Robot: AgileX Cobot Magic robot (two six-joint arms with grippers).
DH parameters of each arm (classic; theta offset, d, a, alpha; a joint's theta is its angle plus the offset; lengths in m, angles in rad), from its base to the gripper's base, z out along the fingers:
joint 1: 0 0.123 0 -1.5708
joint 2: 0.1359 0 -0.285 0
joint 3: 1.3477 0 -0.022 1.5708
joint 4: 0 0.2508 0 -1.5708
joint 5: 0 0 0.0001 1.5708
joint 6: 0 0.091 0 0
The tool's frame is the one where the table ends.
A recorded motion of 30 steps. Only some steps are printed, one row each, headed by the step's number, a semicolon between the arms.
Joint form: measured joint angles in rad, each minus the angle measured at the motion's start. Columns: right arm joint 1, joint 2, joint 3, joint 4, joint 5, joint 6; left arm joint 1, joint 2, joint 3, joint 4, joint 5, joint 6.
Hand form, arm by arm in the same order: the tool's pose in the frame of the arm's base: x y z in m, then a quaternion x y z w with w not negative. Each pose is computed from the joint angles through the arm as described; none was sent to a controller.
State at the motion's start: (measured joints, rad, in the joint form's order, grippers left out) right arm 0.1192 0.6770 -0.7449 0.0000 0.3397 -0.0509; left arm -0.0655 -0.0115 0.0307 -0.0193 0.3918 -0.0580
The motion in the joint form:
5: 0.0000 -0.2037 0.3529 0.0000 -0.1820 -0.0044; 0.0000 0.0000 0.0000 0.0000 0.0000 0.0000
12: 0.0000 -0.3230 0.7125 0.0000 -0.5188 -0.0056; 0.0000 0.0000 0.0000 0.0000 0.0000 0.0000
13: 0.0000 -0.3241 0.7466 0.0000 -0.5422 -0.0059; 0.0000 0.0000 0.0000 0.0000 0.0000 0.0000
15: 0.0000 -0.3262 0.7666 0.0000 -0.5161 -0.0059; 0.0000 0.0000 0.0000 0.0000 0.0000 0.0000
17: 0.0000 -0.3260 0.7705 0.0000 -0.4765 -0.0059; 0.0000 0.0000 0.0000 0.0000 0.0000 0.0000
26: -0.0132 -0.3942 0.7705 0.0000 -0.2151 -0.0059; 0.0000 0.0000 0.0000 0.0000 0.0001 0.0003
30: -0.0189 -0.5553 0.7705 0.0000 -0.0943 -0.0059; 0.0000 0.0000 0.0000 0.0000 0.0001 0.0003
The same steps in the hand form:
5: 0.1061 0.0127 0.2957 -0.06611 0.75580 0.02081 0.65112; 0.0520 -0.0041 0.1683 -0.00204 0.81182 -0.04422 0.58223
12: 0.0878 0.0105 0.2151 -0.06373 0.72359 0.02154 0.68695; 0.0520 -0.0041 0.1683 -0.00204 0.81182 -0.04422 0.58223
13: 0.0863 0.0103 0.2058 -0.06413 0.72685 0.02133 0.68346; 0.0520 -0.0041 0.1683 -0.00204 0.81182 -0.04422 0.58223
15: 0.0848 0.0102 0.1968 -0.06544 0.74166 0.02082 0.66725; 0.0520 -0.0041 0.1683 -0.00204 0.81182 -0.04422 0.58223
17: 0.0841 0.0101 0.1919 -0.06670 0.75601 0.02031 0.65083; 0.0520 -0.0041 0.1683 -0.00204 0.81182 -0.04422 0.58223
26: 0.0743 0.0079 0.1744 -0.06653 0.81551 0.01414 0.57474; 0.0520 -0.0041 0.1683 -0.00192 0.81185 -0.04413 0.58220
30: 0.0625 0.0063 0.1750 -0.06328 0.80398 0.01286 0.59114; 0.0520 -0.0041 0.1683 -0.00192 0.81185 -0.04413 0.58220

